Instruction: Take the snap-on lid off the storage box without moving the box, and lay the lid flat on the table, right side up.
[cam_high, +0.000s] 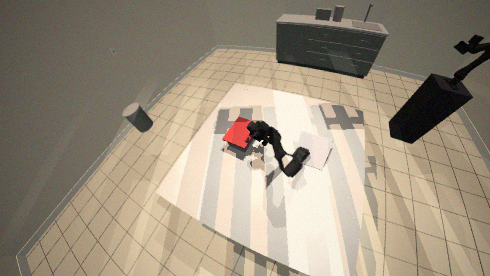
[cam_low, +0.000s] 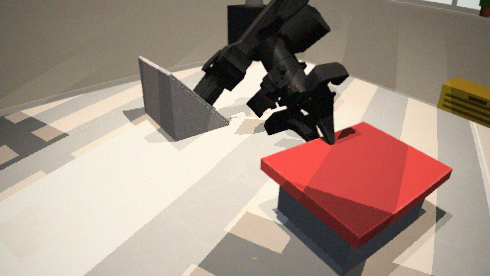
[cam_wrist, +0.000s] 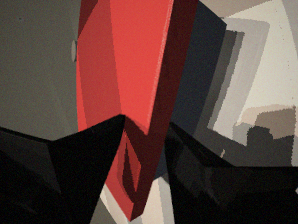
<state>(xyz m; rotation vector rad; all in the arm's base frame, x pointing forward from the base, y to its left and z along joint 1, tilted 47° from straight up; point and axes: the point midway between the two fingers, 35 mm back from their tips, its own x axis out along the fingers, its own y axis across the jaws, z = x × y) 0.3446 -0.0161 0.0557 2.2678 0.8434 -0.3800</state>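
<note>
Right now my gripper tip is 80 mm short of the lid. The rest, counted from my gripper tip: storage box (80 mm ahead, 40 mm below).
</note>
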